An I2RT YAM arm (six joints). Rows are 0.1 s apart.
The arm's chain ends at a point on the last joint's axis. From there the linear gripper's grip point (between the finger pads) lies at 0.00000 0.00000 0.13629 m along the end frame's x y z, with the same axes.
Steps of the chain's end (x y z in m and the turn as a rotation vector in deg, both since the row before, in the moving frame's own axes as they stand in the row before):
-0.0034, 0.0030, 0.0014, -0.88, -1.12, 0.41
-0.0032, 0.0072, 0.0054, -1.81, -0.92, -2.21
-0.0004, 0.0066, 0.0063, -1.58, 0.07, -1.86
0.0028, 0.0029, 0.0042, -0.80, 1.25, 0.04
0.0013, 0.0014, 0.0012, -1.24, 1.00, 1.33
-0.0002, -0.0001, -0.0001, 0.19, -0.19, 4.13
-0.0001, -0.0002, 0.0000, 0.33, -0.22, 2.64
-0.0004, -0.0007, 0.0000, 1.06, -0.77, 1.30
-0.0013, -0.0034, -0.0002, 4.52, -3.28, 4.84
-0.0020, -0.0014, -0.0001, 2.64, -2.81, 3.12
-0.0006, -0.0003, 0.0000, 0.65, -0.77, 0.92
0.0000, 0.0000, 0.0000, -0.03, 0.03, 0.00
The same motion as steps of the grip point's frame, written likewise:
-0.0061, 0.0051, 0.0014, -0.88, -1.12, 0.41
-0.0053, 0.0115, 0.0053, -1.81, -0.92, -2.21
-0.0002, 0.0104, 0.0062, -1.58, 0.07, -1.86
0.0058, 0.0048, 0.0042, -0.80, 1.25, 0.04
0.0036, 0.0044, 0.0011, -1.24, 1.00, 1.33
-0.0006, -0.0006, -0.0001, 0.19, -0.19, 4.13
-0.0006, -0.0010, 0.0000, 0.33, -0.22, 2.64
-0.0022, -0.0032, 0.0000, 1.06, -0.77, 1.30
-0.0086, -0.0145, -0.0008, 4.52, -3.28, 4.84
-0.0085, -0.0079, -0.0004, 2.64, -2.81, 3.12
-0.0024, -0.0019, 0.0000, 0.65, -0.77, 0.92
0.0001, 0.0001, 0.0000, -0.03, 0.03, 0.00

